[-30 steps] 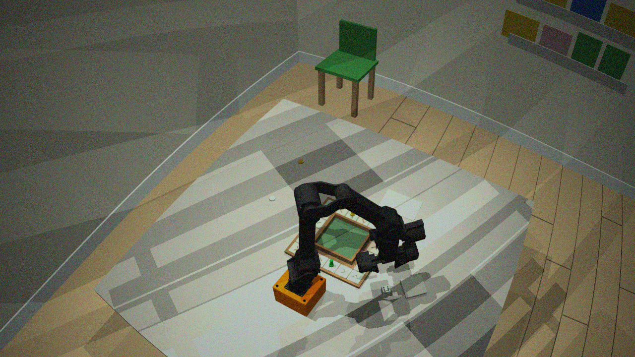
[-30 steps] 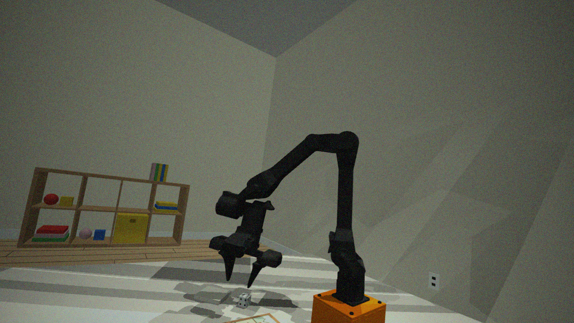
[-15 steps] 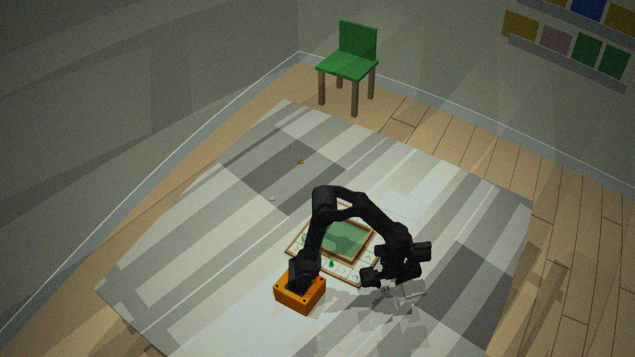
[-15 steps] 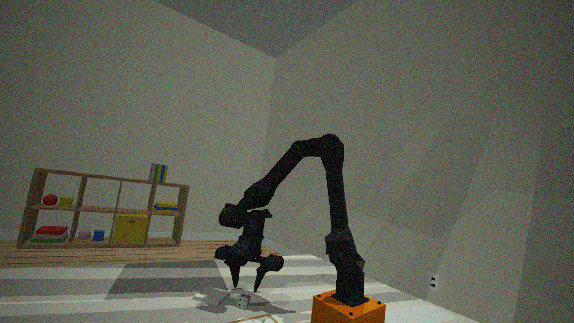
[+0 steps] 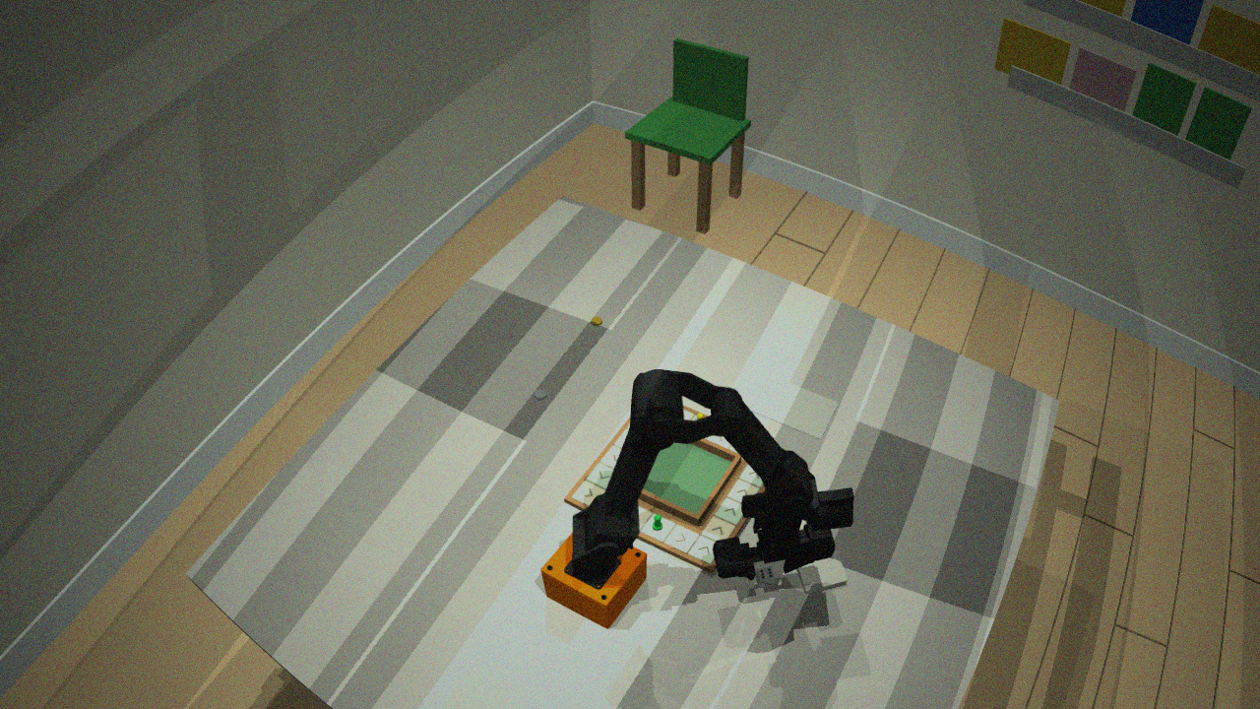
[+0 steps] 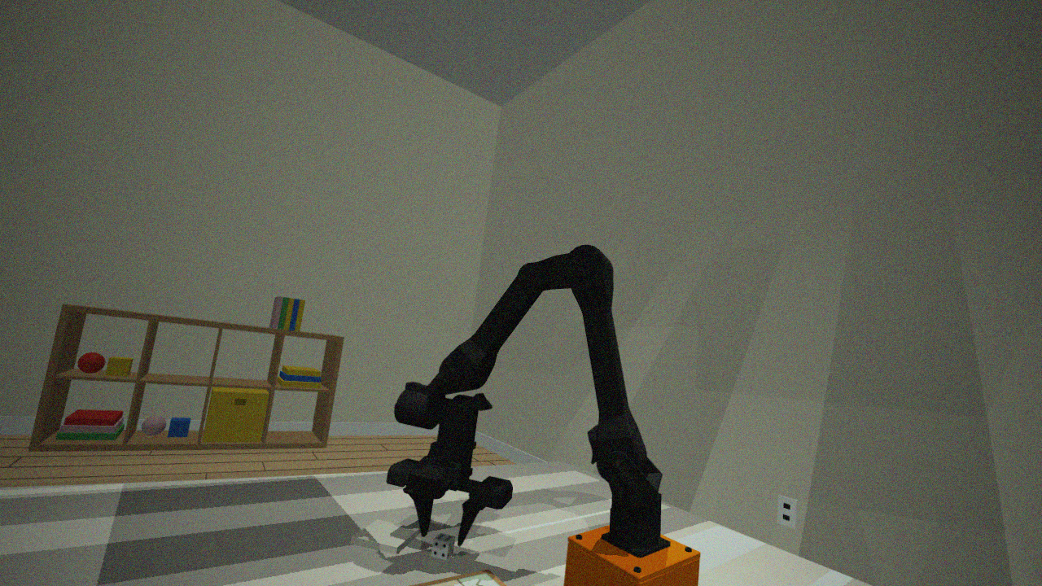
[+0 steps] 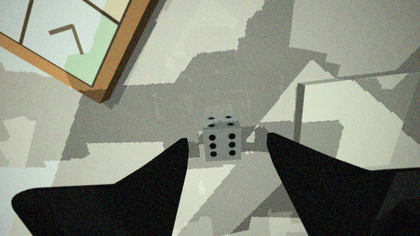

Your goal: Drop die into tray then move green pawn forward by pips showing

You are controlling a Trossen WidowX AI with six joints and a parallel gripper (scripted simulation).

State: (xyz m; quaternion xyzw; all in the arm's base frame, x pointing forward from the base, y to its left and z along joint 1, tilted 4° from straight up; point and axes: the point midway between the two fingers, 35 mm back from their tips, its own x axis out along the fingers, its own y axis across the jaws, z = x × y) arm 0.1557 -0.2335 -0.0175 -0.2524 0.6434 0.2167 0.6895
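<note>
My gripper tip is now 10 mm above the white die. Also, from my gripper tip: green pawn 210 mm to the left, 10 mm above; green tray 120 mm ahead, 230 mm to the left, 10 mm below; yellow pawn 230 mm ahead, 250 mm to the left, 10 mm above.
</note>
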